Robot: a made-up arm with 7 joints.
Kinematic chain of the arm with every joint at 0, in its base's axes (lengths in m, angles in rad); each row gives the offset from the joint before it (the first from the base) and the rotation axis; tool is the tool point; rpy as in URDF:
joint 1: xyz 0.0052 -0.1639 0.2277 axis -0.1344 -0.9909 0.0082
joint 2: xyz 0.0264 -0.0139 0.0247 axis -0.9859 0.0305 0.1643
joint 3: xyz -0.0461 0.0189 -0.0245 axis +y
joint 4: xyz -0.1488 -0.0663 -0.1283 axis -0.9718 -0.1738 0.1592
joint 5: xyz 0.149 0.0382 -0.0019 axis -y
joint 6: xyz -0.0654 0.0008 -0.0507 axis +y
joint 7: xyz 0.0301 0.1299 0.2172 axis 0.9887 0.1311 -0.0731
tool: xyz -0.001 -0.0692 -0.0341 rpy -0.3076 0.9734 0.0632
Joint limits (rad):
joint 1: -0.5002..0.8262
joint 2: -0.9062..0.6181
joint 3: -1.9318..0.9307
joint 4: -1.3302..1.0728
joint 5: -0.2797..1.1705
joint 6: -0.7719..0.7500
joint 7: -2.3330..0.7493
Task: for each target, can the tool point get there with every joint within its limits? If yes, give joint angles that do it. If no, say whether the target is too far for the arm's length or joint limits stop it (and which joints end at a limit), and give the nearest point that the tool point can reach.
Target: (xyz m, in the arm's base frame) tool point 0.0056 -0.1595 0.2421
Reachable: yes | joints -0.2116 0.0605 0.0744 -0.1529 0.3705 0.4669 -0.4188
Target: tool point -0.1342 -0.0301 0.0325
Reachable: yes | joints -0.1369 0.1947 -0.8639 0.5636 0.4540 -0.0844 -2.0157
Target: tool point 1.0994 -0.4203 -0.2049
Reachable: no: too far | nearest point 0.4119 -0.2722 0.0556 | short by 0.750 m
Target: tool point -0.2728 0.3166 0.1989
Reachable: no: joint limits stop it (at a limit: joint 1, joint 2, joint 5, joint 6, joint 7) | nearest point -0.2334 0.2210 0.1949 | short by 0.104 m
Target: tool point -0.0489 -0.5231 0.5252
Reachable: no: joint limits stop it (at a limit: joint 1, joint 2, joint 4, joint 5) | nearest point -0.0481 -0.4038 0.4317 | short by 0.152 m
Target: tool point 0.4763 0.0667 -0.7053
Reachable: no: too far | nearest point 0.2000 -0.0664 -0.1812 | short by 0.607 m
